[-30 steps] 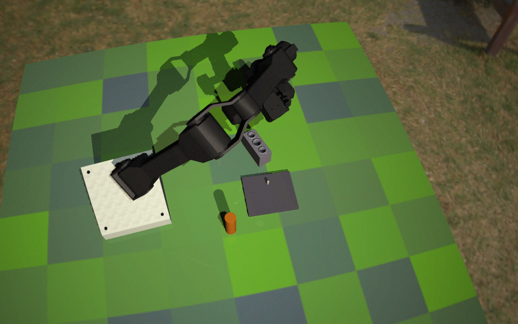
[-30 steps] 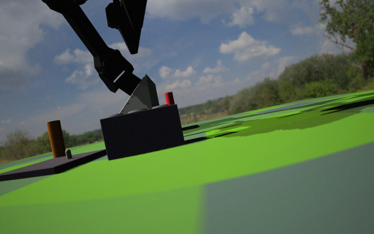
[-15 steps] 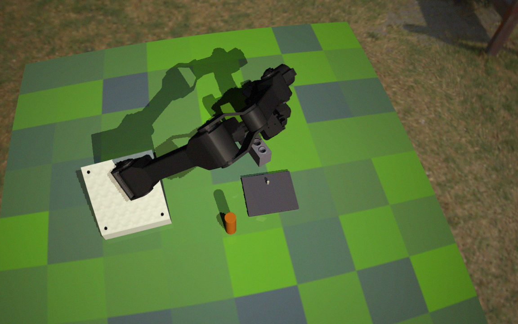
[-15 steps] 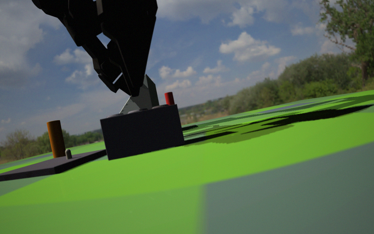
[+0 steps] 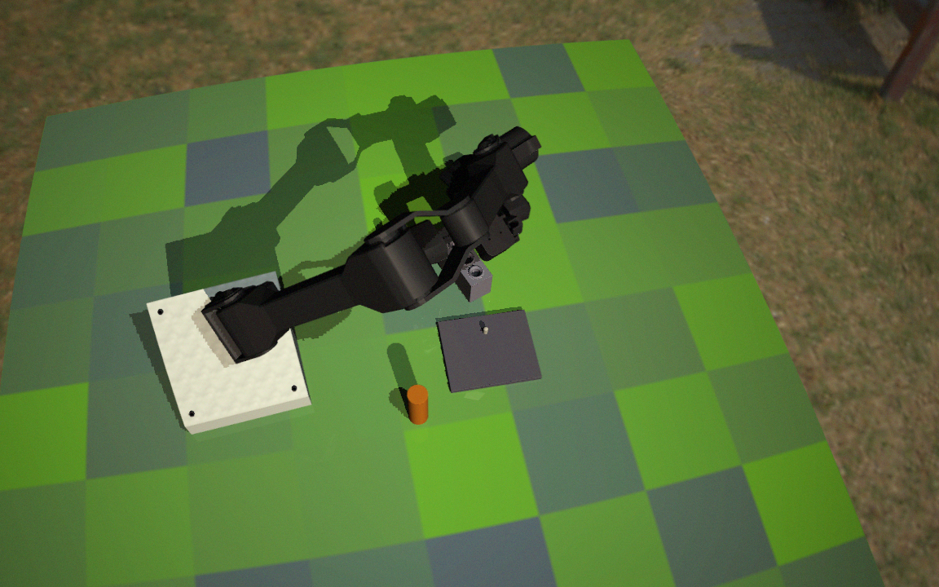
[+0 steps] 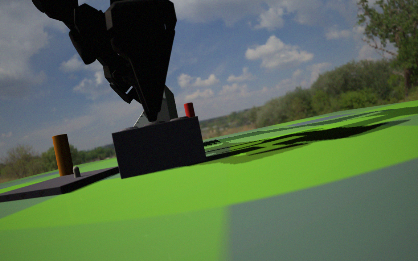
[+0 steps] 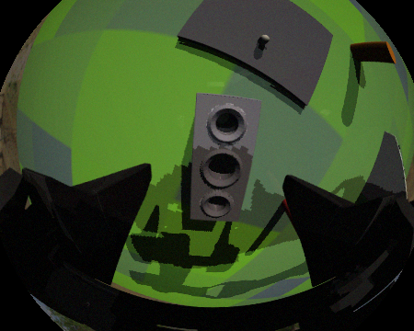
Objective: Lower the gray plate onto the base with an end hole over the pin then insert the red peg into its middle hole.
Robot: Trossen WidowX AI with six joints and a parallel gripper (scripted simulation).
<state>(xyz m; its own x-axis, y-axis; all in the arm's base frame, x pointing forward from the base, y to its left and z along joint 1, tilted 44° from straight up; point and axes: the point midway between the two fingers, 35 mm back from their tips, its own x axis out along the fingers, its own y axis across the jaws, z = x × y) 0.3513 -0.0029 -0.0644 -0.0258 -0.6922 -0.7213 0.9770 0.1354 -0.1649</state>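
Now: the gray plate 2 cm below my gripper tip. Round my gripper tip: red peg 11 cm behind, 4 cm to the left, 2 cm below; orange cylinder 15 cm behind, 21 cm to the right, 2 cm below.
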